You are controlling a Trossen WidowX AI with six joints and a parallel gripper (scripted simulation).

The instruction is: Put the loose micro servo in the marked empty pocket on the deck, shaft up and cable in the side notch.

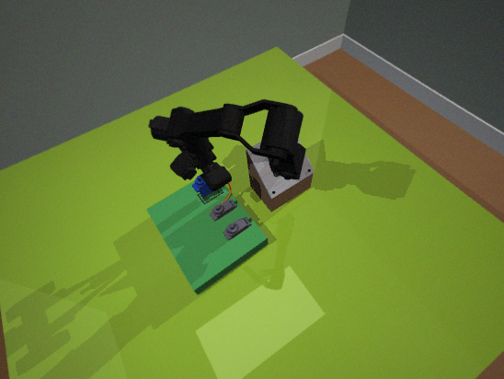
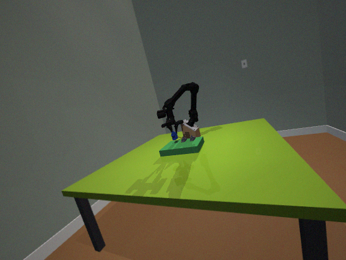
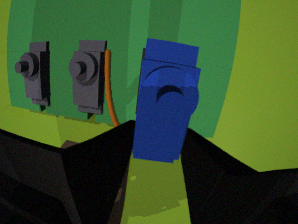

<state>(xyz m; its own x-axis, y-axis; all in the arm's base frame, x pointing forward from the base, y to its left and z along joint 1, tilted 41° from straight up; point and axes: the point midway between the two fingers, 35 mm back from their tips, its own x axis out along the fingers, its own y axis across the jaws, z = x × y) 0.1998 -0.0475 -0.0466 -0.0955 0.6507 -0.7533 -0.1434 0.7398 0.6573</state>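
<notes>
Right now my gripper tip is 110 mm short of the green deck, 100 mm above it and 90 mm to the right of it.
</notes>
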